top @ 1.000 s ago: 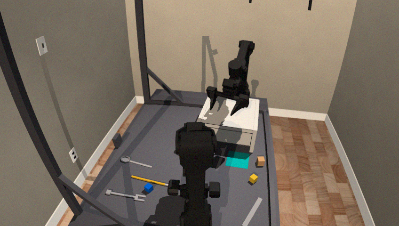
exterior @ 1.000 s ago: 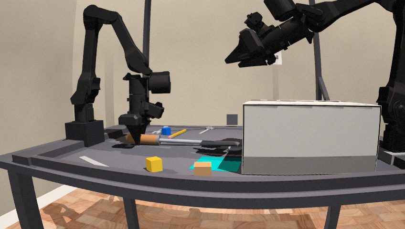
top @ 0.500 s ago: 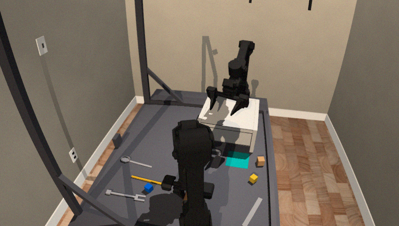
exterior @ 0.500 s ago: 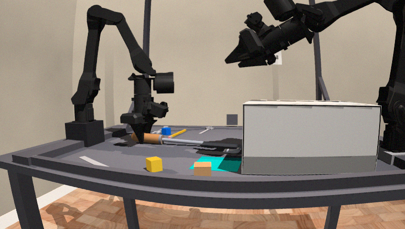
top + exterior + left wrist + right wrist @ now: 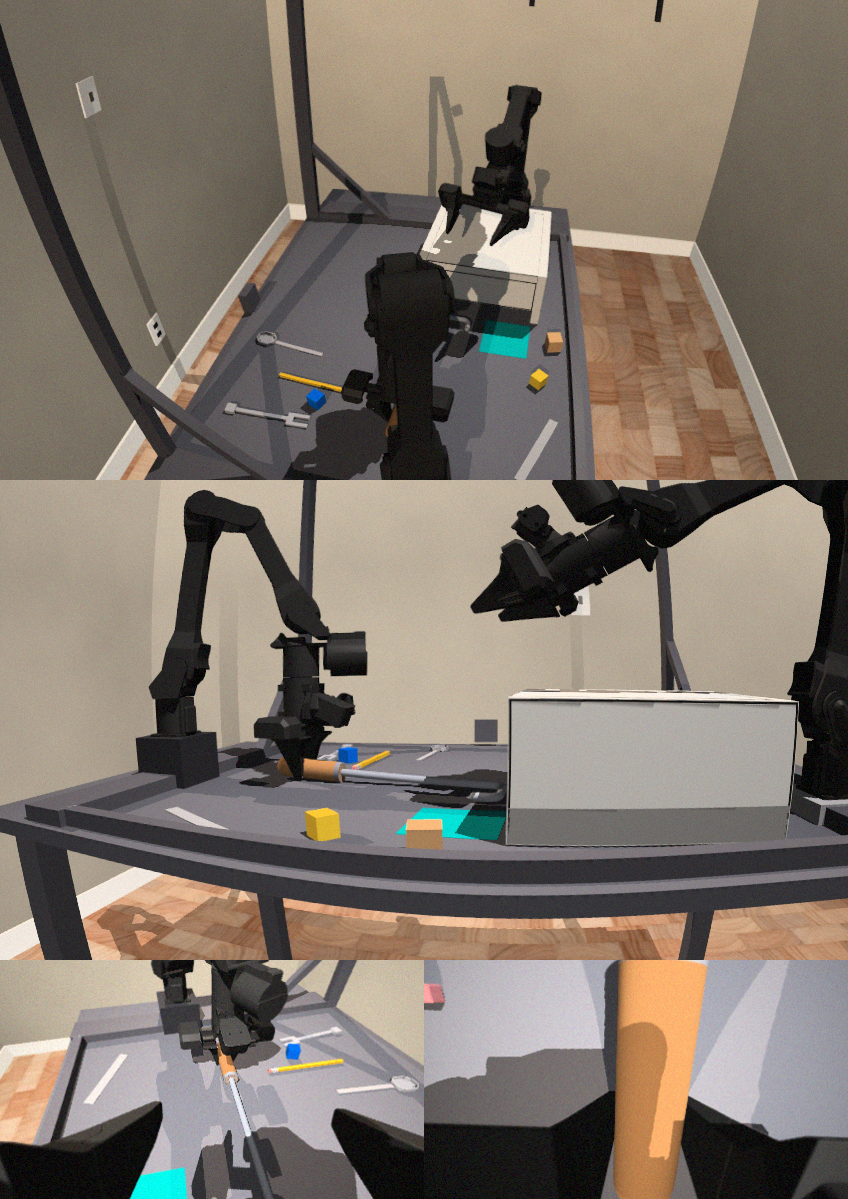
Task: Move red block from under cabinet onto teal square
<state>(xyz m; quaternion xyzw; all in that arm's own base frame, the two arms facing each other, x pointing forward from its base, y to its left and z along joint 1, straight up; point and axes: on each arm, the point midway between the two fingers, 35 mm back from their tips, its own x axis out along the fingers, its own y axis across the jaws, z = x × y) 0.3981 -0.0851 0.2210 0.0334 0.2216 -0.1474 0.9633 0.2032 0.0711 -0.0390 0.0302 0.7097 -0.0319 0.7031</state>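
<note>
Right now my right hand is 150 mm short of the teal square, 280 mm to the right of it and 40 mm above it. Also, from my right hand: orange-handled tool: 30 mm ahead, 140 mm to the left, 20 mm below; blue block: 160 mm behind, 20 mm below; pencil: 180 mm behind, 40 mm to the left, 30 mm below.
</note>
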